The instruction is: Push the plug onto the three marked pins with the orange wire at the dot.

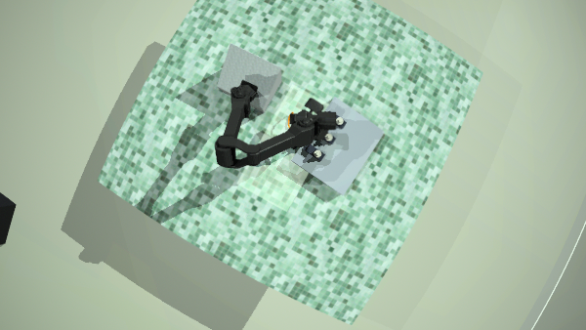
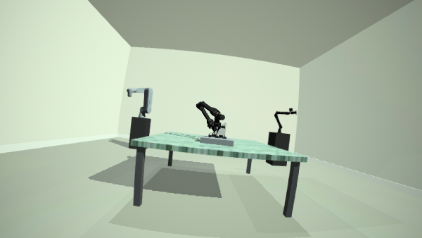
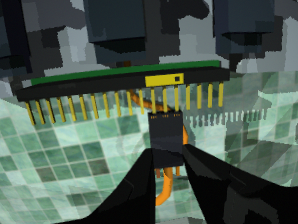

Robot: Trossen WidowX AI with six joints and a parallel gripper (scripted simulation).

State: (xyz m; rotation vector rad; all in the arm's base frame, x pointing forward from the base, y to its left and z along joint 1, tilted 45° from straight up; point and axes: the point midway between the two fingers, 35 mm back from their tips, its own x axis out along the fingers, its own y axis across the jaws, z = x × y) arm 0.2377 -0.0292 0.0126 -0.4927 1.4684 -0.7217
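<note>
The yellow band is 40 mm ahead of my gripper tip and 10 mm to the right of it. Also, from my gripper tip: grey printed holder: 200 mm ahead, 50 mm below, 10 mm to the right.
</note>
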